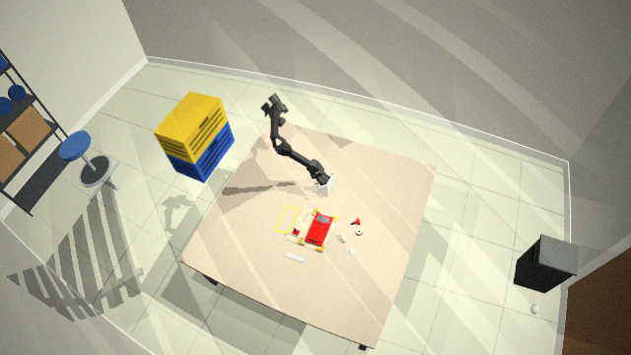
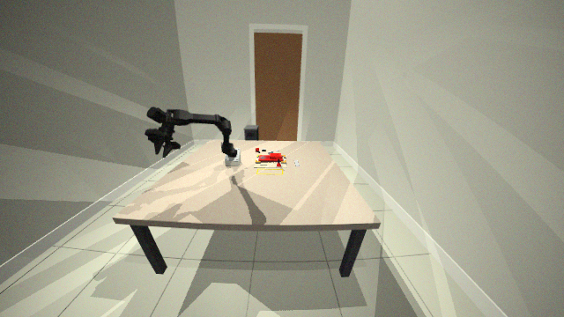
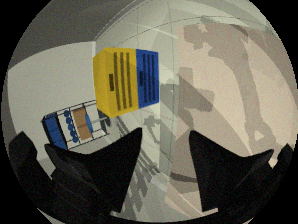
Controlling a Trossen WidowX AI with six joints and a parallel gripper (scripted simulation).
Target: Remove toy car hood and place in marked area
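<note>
My gripper tip is 51 cm short of the red hood, 62 cm to the right of it and 23 cm above it. The rest, counted from my gripper tip: white wheel 37 cm ahead, 84 cm to the left, 26 cm below; grey bar 69 cm ahead, 57 cm to the left, 26 cm below.
</note>
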